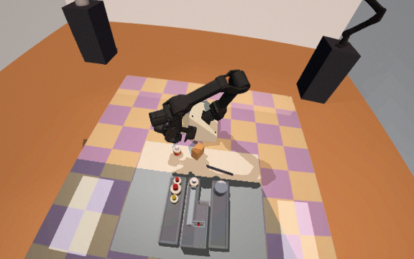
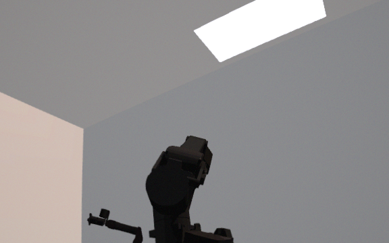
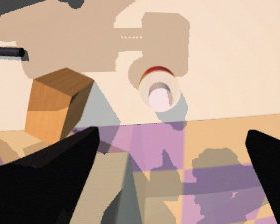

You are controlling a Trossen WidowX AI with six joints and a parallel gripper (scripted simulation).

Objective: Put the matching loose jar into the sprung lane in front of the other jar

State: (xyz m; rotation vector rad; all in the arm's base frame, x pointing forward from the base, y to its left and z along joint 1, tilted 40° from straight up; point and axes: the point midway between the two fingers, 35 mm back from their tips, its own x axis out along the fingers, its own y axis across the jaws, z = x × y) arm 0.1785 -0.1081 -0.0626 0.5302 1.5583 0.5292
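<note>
My gripper tip is 250 mm to the right of the grey jar, 170 mm short of it and 90 mm above it. Also, from my gripper tip: grey three-lane rack 310 mm ahead, 160 mm to the left, 100 mm below; then dark stick 240 mm to the left, 110 mm below, 60 mm ahead.
</note>
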